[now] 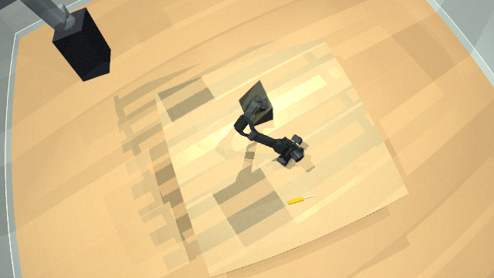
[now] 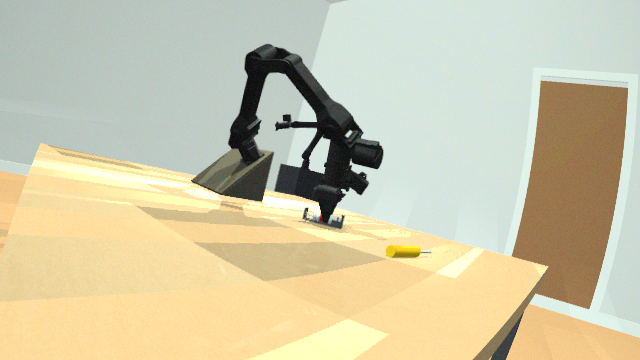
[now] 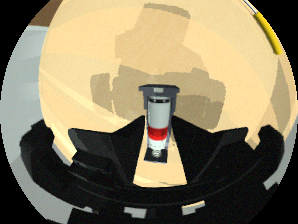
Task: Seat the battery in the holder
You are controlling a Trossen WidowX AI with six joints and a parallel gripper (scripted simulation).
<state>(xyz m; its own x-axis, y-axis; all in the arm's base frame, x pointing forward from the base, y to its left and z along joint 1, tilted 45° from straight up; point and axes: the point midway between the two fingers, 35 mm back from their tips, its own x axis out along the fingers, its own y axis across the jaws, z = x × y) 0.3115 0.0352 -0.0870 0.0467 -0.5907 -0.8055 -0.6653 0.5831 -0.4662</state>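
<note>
The battery lies 10 mm above my gripper tip. The rest, counted from my gripper tip: yellow screwdriver (290 mm ahead, 10 mm to the right).
</note>
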